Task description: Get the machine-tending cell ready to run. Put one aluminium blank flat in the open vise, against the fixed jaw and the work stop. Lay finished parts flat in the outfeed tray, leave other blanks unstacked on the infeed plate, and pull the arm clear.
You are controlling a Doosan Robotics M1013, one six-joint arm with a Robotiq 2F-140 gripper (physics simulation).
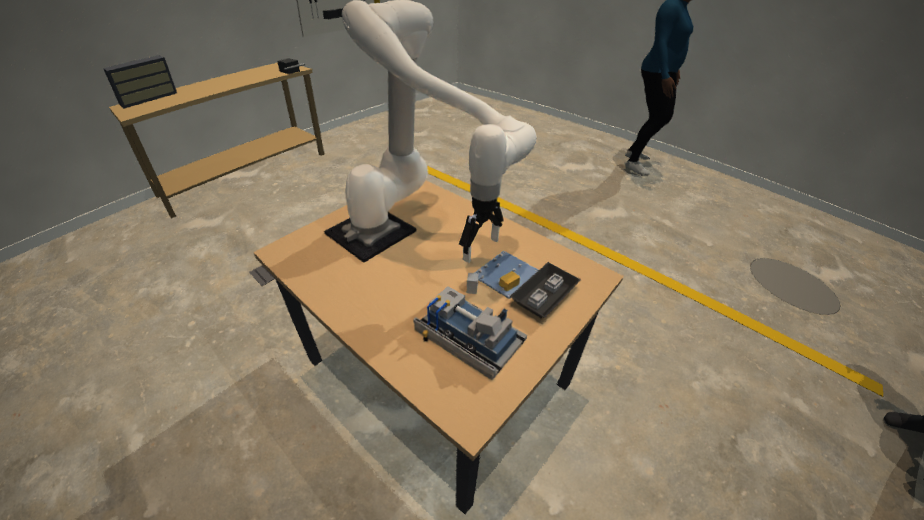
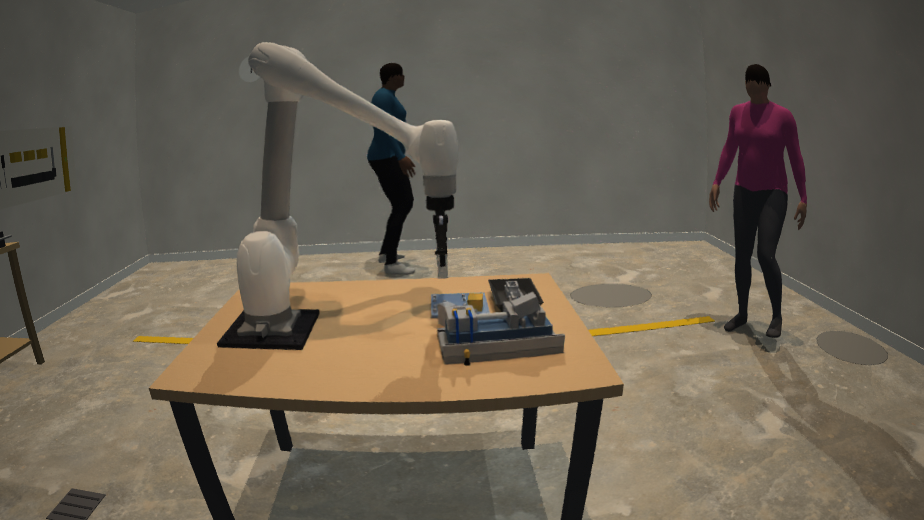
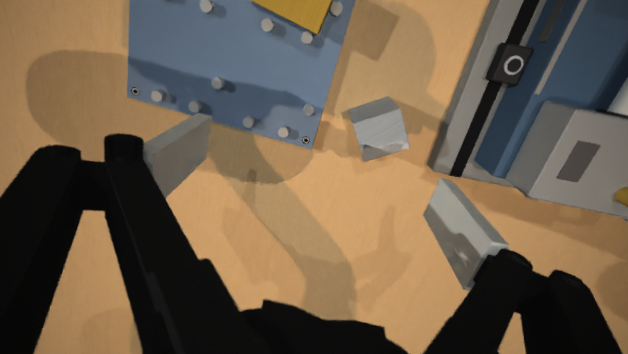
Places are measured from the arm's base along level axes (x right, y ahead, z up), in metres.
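Where they show: gripper, fingertip midpoint: [image 1: 480, 250] [image 2: 442, 270] [image 3: 322, 168]; arm's base, link origin: [image 1: 371, 228] [image 2: 269, 324].
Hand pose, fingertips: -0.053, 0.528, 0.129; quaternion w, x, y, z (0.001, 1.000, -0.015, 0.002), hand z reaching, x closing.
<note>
Things, the pixels of their top centre, and the offset from my fingertips, as dx, dy, dz. "spot": a spot on its surface instead.
- silver block, top centre: [image 3: 381, 136] [image 2: 446, 304] [image 1: 472, 277] +0.049, +0.007, -0.084
- blue pegged infeed plate, top centre: [image 3: 235, 35] [image 2: 459, 303] [image 1: 506, 272] -0.097, +0.053, -0.136
- vise, top centre: [image 2: 498, 308] [image 1: 471, 313] +0.210, +0.126, -0.045
- grey block, top centre: [image 2: 526, 294] [image 1: 489, 318] +0.216, +0.195, -0.011
- yellow block, top centre: [image 2: 475, 296] [image 1: 510, 277] -0.049, +0.097, -0.100
- shaft, surface spot: [image 1: 466, 313] spot: +0.209, +0.108, -0.059
My gripper [image 1: 481, 244] [image 2: 442, 270] [image 3: 322, 168] is wide open and empty, above the table on the robot's side of the infeed plate. A silver block [image 1: 472, 282] [image 3: 380, 129] is on the table between the blue pegged infeed plate [image 1: 496, 266] [image 3: 255, 65] and the vise [image 1: 510, 342] [image 2: 504, 333] [image 3: 565, 150]. Whether it stands on end or leans is unclear. A grey block [image 1: 489, 323] [image 2: 522, 307] sits tilted at the vise's far jaw; its contacts are unclear. The black outfeed tray [image 1: 525, 302] [image 2: 532, 291] holds two pocketed silver parts [image 1: 554, 280] [image 1: 537, 296].
A yellow block [image 1: 509, 280] [image 2: 475, 299] [image 3: 300, 10] is on the infeed plate, among its pegs. The tray is beside the plate. The vise has a raised body and a shaft [image 1: 466, 313] between its grey blocks. Two people [image 2: 391, 142] [image 2: 762, 148] stand beyond the table.
</note>
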